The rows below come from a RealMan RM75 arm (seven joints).
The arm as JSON. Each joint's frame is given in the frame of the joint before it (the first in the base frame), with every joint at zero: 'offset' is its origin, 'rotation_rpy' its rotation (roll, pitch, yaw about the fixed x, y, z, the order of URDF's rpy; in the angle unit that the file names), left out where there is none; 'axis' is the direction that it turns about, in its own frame. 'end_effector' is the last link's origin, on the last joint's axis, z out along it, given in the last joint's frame.
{
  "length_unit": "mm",
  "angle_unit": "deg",
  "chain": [
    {
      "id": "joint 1",
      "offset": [
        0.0,
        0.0,
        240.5
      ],
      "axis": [
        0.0,
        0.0,
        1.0
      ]
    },
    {
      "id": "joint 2",
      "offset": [
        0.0,
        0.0,
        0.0
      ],
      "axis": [
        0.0,
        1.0,
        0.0
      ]
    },
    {
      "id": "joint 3",
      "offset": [
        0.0,
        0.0,
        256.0
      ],
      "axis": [
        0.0,
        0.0,
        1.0
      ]
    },
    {
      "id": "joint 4",
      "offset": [
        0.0,
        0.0,
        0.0
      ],
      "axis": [
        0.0,
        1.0,
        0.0
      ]
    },
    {
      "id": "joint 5",
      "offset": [
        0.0,
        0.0,
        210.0
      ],
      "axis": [
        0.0,
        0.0,
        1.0
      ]
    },
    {
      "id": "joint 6",
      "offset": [
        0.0,
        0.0,
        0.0
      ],
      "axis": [
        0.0,
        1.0,
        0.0
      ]
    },
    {
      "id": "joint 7",
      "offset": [
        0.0,
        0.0,
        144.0
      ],
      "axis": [
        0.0,
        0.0,
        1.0
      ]
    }
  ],
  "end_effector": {
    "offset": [
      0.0,
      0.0,
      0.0
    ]
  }
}
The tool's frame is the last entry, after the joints.
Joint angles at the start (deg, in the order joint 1, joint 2, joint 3, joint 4, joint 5, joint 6, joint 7):
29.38, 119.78, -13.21, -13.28, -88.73, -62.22, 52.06
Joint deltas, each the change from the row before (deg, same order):
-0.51, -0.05, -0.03, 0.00, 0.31, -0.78, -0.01
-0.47, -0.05, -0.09, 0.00, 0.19, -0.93, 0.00
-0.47, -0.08, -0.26, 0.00, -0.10, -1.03, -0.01
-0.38, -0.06, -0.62, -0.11, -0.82, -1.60, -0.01
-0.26, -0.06, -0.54, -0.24, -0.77, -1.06, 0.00
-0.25, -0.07, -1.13, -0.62, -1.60, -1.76, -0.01
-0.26, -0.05, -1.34, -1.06, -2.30, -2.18, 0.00
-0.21, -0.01, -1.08, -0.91, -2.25, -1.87, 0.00
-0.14, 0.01, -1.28, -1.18, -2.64, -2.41, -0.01
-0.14, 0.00, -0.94, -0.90, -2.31, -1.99, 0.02
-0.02, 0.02, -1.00, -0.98, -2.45, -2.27, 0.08
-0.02, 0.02, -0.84, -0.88, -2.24, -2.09, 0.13
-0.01, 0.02, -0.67, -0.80, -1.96, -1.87, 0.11
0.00, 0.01, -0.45, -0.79, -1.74, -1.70, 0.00
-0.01, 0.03, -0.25, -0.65, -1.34, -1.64, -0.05
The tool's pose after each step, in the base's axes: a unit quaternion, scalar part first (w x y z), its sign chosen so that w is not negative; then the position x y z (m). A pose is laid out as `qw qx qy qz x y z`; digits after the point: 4 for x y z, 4 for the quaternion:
0.4870 -0.7121 0.3680 0.3468 0.3456 0.3506 0.0119
0.4864 -0.7114 0.3661 0.3511 0.3463 0.3478 0.0130
0.4836 -0.7137 0.3625 0.3541 0.3465 0.3447 0.0133
0.4740 -0.7234 0.3533 0.3566 0.3441 0.3416 0.0119
0.4668 -0.7319 0.3456 0.3563 0.3424 0.3395 0.0111
0.4518 -0.7497 0.3295 0.3540 0.3383 0.3368 0.0090
0.4319 -0.7725 0.3080 0.3490 0.3332 0.3335 0.0067
0.4126 -0.7923 0.2898 0.3435 0.3290 0.3299 0.0037
0.3877 -0.8151 0.2667 0.3380 0.3232 0.3258 0.0005
0.3657 -0.8327 0.2492 0.3329 0.3192 0.3215 -0.0025
0.3402 -0.8505 0.2300 0.3286 0.3141 0.3171 -0.0057
0.3161 -0.8654 0.2137 0.3247 0.3099 0.3126 -0.0085
0.2948 -0.8775 0.1998 0.3213 0.3065 0.3085 -0.0106
0.2768 -0.8873 0.1868 0.3180 0.3037 0.3048 -0.0118
0.2619 -0.8943 0.1756 0.3174 0.3012 0.3015 -0.0123

